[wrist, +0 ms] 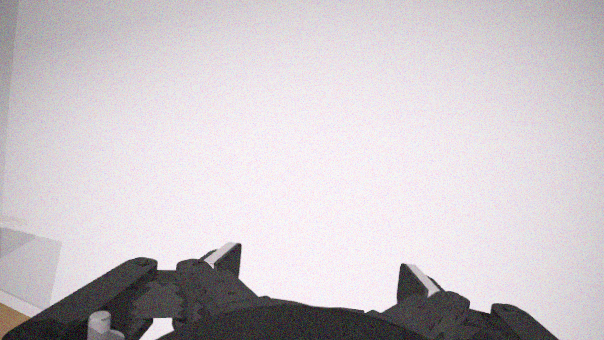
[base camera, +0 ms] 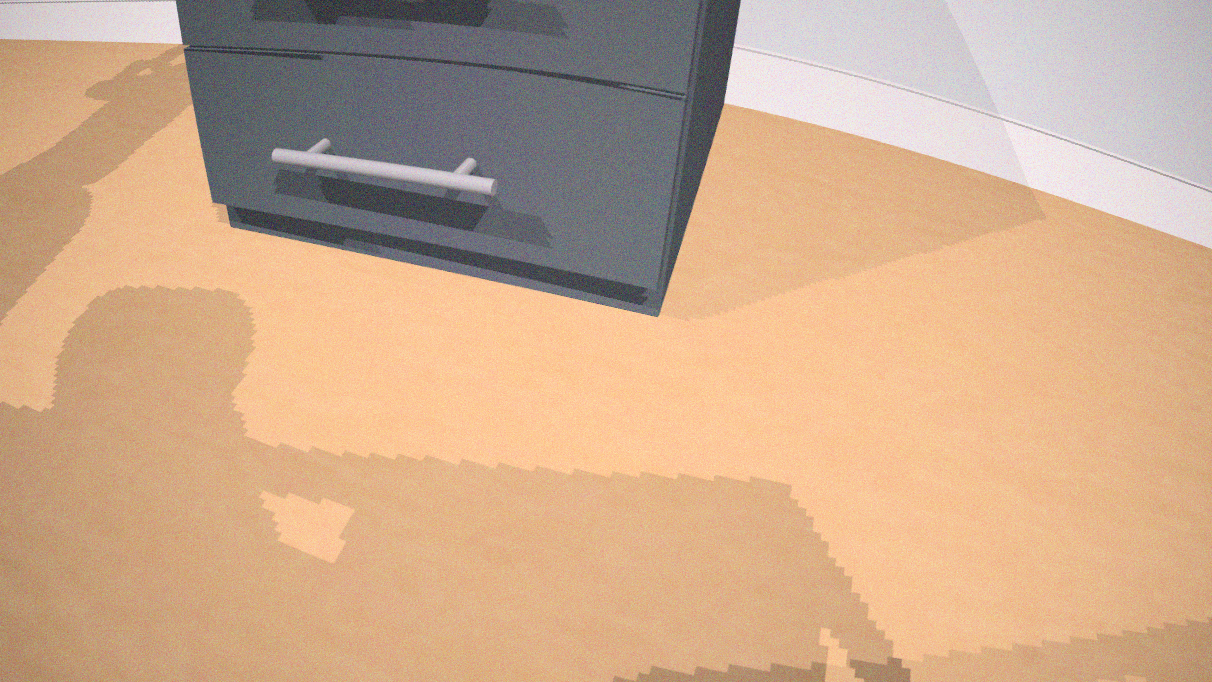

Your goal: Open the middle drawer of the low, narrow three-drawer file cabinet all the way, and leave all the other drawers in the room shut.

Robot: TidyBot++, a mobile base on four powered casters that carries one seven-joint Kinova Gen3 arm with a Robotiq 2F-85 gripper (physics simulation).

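Frame: origin at the arm's base, x ahead, y left, z up, level; metres.
Seen in the pictures: gripper, fingertip midpoint: (wrist: pixel 318 271).
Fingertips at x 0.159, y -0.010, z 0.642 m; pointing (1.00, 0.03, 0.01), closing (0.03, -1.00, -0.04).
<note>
A point is followed by its place in that frame.
The dark blue-grey file cabinet (base camera: pixel 440 110) @[x 0.589, y 0.095, z -0.241 m] stands on the floor in the upper part of the base camera view; its top is cut off by the frame. Its lowest drawer (base camera: pixel 576 178) @[x 0.565, y -0.005, z -0.278 m] is shut and carries a light grey bar handle (base camera: pixel 381 169) @[x 0.564, y 0.134, z -0.277 m]. The drawer above it (base camera: pixel 627 42) @[x 0.558, y -0.030, z -0.173 m] shows in part, and its lower front looks flush with the lowest one; a handle's shadow falls on it. In the wrist view my gripper (wrist: pixel 318 271) @[x 0.159, y -0.010, z 0.642 m] is open, with the white wall beyond its fingertips. The cabinet does not show there, so I cannot tell how far the gripper is from it.
A white wall (base camera: pixel 1101 76) @[x 0.955, y -0.712, z -0.206 m] (wrist: pixel 320 125) @[x 1.151, y 0.041, z 0.874 m] with a pale skirting board (base camera: pixel 847 101) @[x 1.031, y -0.367, z -0.350 m] runs behind and to the right of the cabinet. Shadows lie across the wooden floor (base camera: pixel 974 407) @[x 0.483, y -0.335, z -0.396 m] in front of the cabinet. A strip of floor shows at the wrist view's lower left.
</note>
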